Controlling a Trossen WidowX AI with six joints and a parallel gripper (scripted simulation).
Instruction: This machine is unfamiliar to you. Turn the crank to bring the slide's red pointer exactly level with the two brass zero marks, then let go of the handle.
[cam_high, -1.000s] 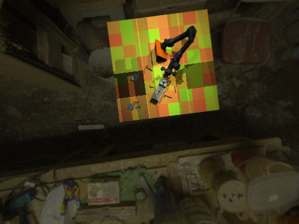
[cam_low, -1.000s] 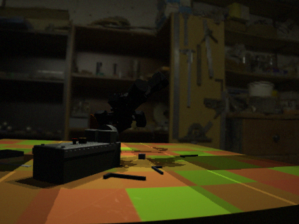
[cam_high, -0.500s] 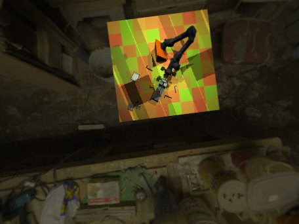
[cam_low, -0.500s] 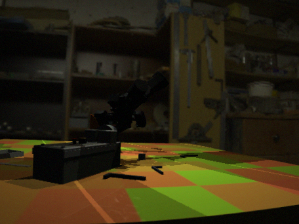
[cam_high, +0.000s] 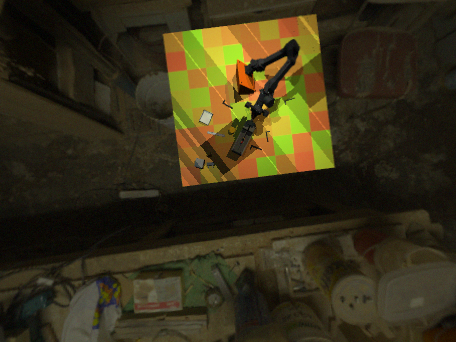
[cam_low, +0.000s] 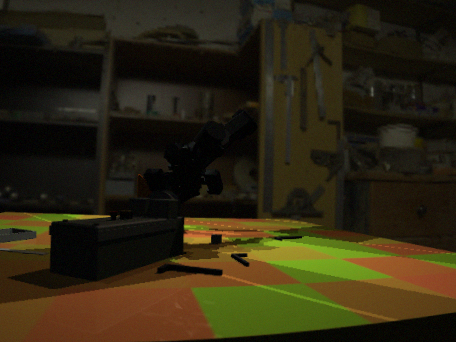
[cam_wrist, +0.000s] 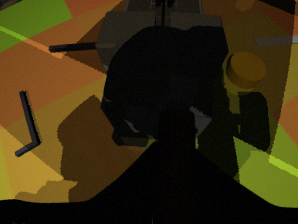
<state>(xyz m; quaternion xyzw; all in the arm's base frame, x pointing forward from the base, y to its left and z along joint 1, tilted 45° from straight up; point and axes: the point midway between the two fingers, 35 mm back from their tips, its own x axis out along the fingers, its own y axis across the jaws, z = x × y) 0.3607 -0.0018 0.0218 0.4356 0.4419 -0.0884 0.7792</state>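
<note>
Right now the brown crank handle is 10 mm behind my gripper tip, 10 mm to the left of it and 30 mm above it. Also, from my gripper tip: yellow disc 50 mm ahead, 160 mm to the right, 80 mm below; then red pointer 170 mm ahead, 100 mm to the right, 10 mm below; then small cube 80 mm behind, 120 mm to the left, 80 mm below.
</note>
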